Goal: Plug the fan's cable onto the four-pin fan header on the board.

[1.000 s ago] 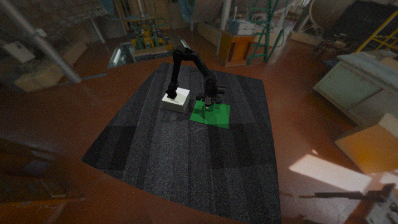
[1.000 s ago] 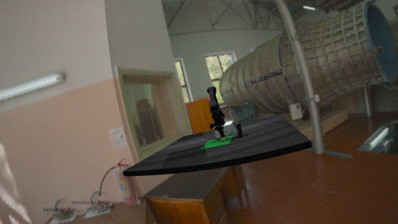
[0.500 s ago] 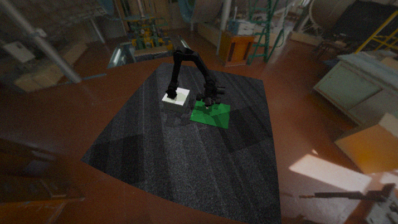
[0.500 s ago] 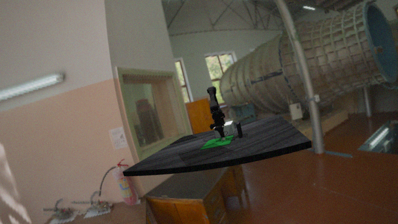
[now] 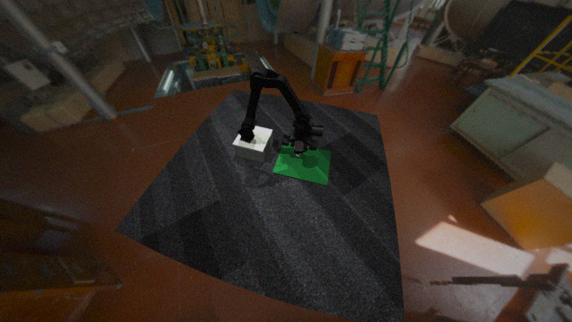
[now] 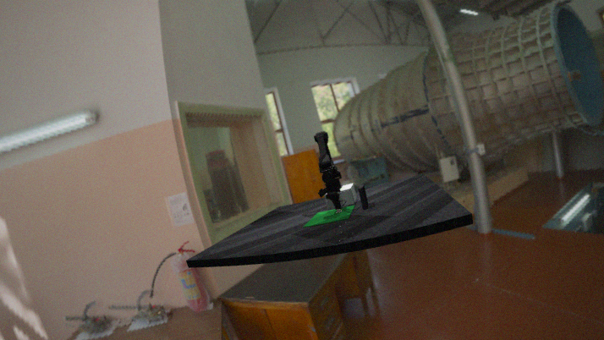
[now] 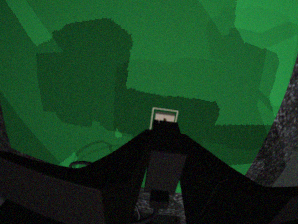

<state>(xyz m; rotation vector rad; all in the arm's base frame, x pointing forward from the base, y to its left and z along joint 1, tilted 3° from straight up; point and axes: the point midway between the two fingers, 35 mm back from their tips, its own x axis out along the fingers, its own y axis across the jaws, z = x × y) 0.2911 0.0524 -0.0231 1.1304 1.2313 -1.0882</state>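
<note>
Right now my gripper tip is 1 cm to the right of the fan header and 3 cm above it. Round my gripper tip: dark fan plug (1 cm to the left, 1 cm above); green board (4 cm ahead, 3 cm to the right, 5 cm below).
</note>
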